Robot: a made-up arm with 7 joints.
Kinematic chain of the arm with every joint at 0, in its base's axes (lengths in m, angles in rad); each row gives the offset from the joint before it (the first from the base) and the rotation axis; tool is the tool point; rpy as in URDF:
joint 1: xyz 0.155 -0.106 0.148 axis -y
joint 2: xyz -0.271 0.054 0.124 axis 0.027 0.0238 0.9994
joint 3: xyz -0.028 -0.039 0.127 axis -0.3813 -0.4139 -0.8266
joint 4: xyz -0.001 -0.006 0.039 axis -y
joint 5: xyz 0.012 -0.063 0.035 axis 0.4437 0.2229 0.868
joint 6: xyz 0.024 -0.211 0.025 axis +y
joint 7: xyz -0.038 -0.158 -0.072 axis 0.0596 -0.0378 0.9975
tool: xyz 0.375 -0.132 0.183 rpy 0 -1.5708 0
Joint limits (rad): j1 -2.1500..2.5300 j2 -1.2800..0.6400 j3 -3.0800..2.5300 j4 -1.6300..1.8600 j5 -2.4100..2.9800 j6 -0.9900..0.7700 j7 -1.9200..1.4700
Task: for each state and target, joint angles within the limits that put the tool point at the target. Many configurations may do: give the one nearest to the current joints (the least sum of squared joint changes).
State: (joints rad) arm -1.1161 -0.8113 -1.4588 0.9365 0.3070 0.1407 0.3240
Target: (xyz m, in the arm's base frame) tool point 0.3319 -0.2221 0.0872
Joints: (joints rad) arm -0.9818 -0.9527 -1.4341 0.4768 0.1248 0.6674 0.5951
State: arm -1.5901 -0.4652 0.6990 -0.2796 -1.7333 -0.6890 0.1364
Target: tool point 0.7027 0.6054 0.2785
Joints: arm -1.8046 -0.6488 0.9278 -0.0656 -1.7741 -0.6983 -0.2562
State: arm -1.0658 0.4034 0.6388 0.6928 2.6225 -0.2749 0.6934
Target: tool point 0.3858 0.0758 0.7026
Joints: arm -0.9452 0.3500 0.6350 0.4734 2.5240 -0.3214 1.2553
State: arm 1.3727 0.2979 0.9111 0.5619 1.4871 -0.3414 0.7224
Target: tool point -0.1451 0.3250 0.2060
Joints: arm 1.3425 0.5774 0.5433 0.1562 1.8680 0.1800 0.3185
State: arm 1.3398 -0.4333 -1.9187 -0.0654 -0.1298 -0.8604 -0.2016
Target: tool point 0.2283 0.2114 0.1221
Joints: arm 1.1115 -0.4493 -1.6580 -0.7883 0.1823 -0.2147 0.5709
